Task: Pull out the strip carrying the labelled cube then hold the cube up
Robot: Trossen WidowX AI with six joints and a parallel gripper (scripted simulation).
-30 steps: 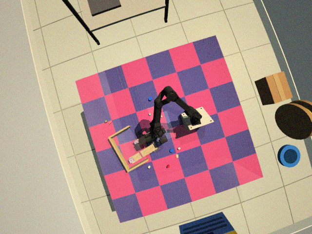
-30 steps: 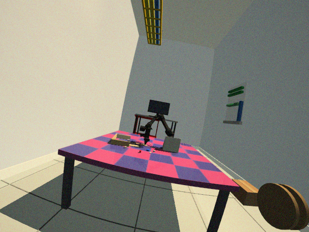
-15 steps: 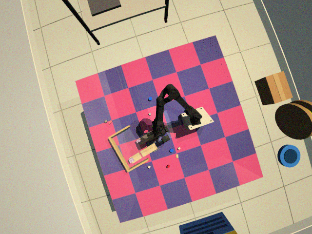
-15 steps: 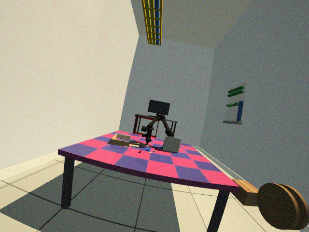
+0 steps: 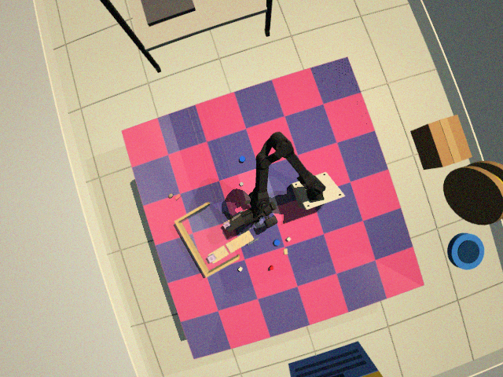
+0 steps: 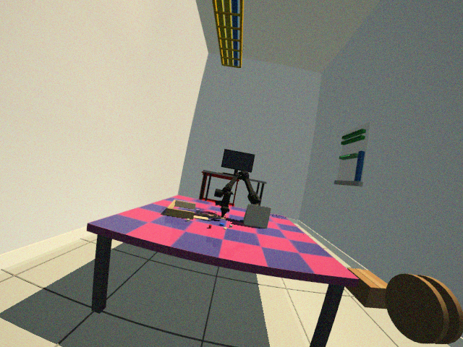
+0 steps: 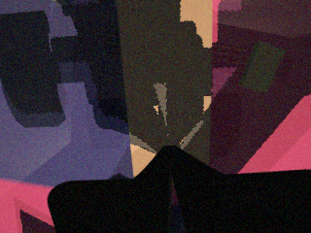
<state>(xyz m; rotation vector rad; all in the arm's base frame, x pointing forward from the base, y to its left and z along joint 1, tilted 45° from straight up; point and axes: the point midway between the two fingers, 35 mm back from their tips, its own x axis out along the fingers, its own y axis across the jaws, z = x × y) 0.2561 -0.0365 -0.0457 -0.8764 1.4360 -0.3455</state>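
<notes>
Now: the strip 9 cm ahead of my gripper tip and 3 cm to the left of it. Round my gripper tip: red piece: 31 cm to the left, 2 cm ahead, 1 cm above.
</notes>
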